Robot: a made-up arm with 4 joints.
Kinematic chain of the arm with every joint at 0, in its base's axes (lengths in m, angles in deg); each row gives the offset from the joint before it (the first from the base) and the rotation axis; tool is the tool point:
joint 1: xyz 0 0 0.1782 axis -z
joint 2: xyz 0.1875 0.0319 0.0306 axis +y
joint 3: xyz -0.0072 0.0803 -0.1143 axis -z
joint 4: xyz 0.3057 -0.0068 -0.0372 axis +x
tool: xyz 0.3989 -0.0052 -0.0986
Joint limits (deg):
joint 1: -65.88..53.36
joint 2: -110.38..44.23
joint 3: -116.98..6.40
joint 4: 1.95..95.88
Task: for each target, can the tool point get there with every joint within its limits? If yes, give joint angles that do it. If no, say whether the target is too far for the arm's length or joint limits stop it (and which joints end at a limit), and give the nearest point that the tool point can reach.
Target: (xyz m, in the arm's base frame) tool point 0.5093 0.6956 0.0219
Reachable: yes | joints 18.38 -32.34 -85.81 64.39
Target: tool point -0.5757 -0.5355 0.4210
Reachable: no: joint limits stop it (at a limit: joint 1, joint 3) | nearest point -0.7398 0.0630 0.3094 | short by 0.631 m
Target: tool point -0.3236 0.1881 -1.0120
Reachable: no: too far | nearest point -0.1142 0.5825 -0.4301 | short by 0.734 m
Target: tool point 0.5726 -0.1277 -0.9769
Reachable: no: too far | nearest point 0.5178 -0.1155 -0.4567 | short by 0.523 m
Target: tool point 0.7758 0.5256 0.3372
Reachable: yes | joints -13.23 -28.80 -12.98 49.95
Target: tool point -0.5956 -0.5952 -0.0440
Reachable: no: joint limits stop it (at a limit: joint 1, joint 3) | nearest point -0.7390 0.0654 0.0973 | short by 0.691 m
